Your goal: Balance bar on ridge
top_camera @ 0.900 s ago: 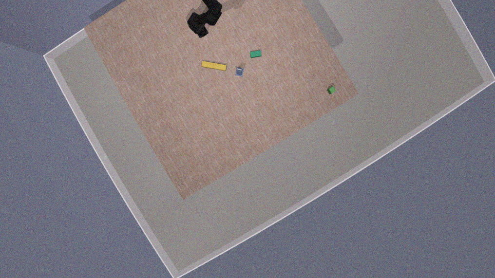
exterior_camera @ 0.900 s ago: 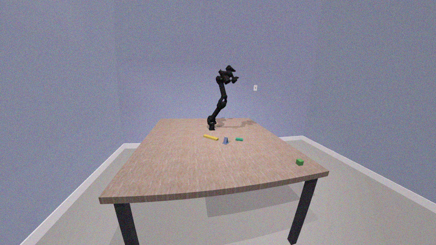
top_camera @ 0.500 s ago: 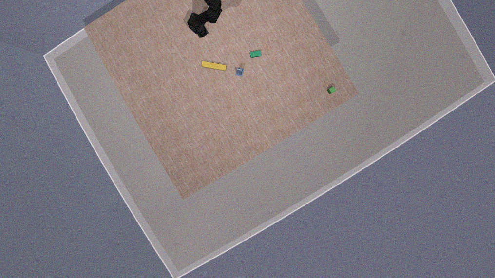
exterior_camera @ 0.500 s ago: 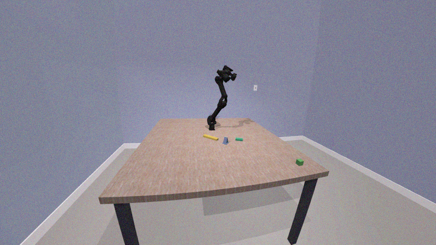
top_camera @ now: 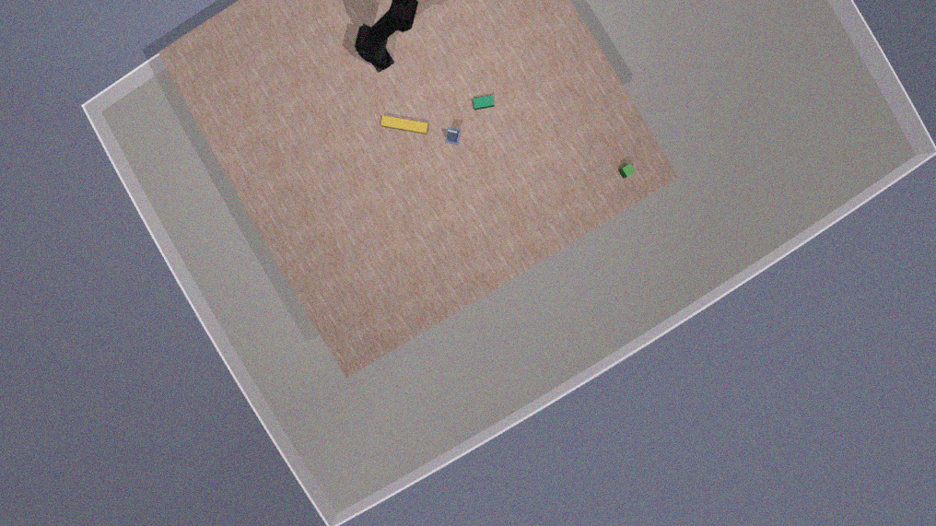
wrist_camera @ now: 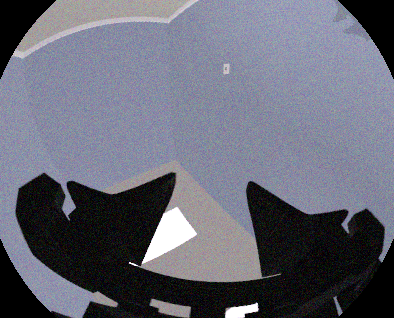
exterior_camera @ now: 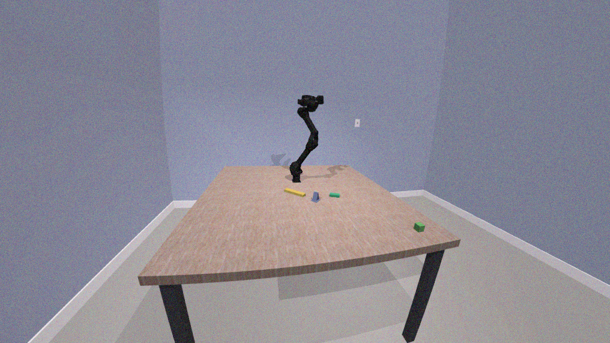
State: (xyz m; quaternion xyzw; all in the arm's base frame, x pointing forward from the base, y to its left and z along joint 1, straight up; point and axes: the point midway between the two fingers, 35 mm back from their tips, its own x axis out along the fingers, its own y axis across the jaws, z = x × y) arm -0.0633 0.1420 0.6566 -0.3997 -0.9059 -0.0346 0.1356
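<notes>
Now: the yellow bar 66 cm below my gripper tip, 32 cm ahead of it and 21 cm to the right of it. From my gripper tip the other things lie so: teal-green block: 66 cm below, 39 cm ahead, 5 cm to the left; then green cube: 83 cm ahead, 65 cm below, 33 cm to the left.
</notes>
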